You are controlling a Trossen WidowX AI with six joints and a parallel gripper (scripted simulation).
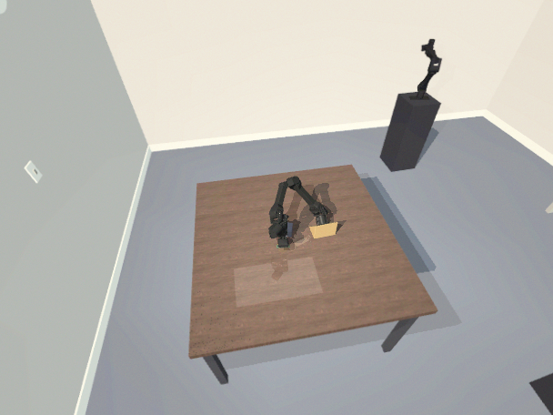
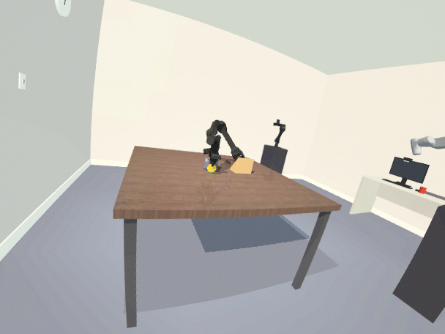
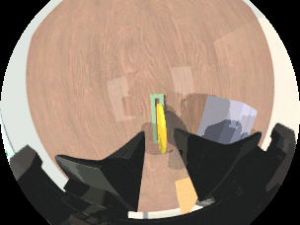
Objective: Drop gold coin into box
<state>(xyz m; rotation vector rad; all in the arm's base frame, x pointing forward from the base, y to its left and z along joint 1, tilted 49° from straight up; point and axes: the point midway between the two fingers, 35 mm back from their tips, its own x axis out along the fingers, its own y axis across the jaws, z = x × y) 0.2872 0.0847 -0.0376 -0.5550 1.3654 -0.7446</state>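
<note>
Now: the gold coin 2 cm below my gripper tip.
</note>
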